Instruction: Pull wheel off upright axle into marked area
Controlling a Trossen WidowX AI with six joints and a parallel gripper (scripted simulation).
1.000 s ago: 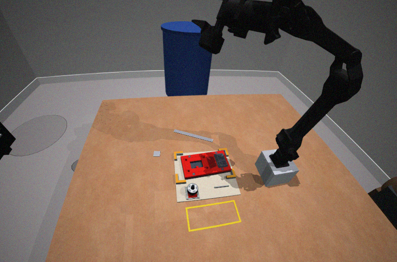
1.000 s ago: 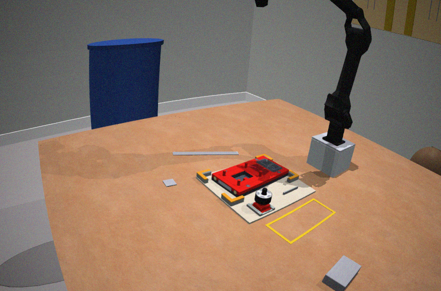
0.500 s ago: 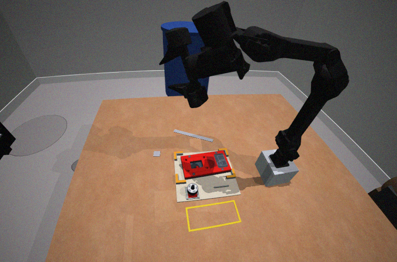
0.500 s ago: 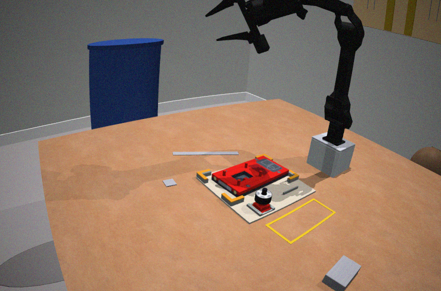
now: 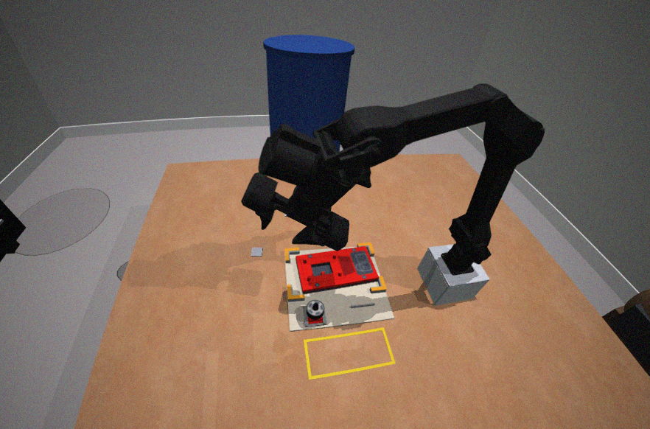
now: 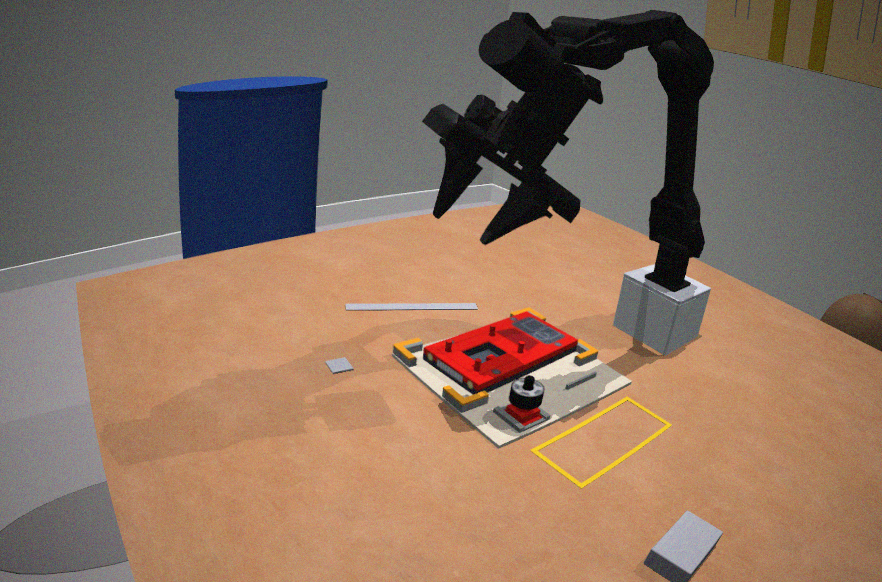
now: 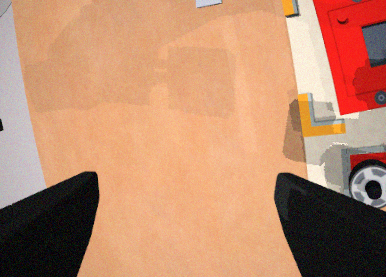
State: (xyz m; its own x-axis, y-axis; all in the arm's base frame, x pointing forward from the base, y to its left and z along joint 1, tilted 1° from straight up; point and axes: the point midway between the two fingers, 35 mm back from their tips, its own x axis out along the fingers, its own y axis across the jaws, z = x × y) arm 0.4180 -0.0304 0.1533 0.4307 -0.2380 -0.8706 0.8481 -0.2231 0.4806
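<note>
My gripper tip is 190 mm above the wheel, 70 mm to the right of it and 70 mm past it. Round my gripper tip: black axle (190 mm below, 70 mm to the left, 70 mm behind); then grey strip (240 mm to the right, 220 mm below, 130 mm behind); then small grey square (220 mm below, 140 mm to the right, 60 mm ahead).
</note>
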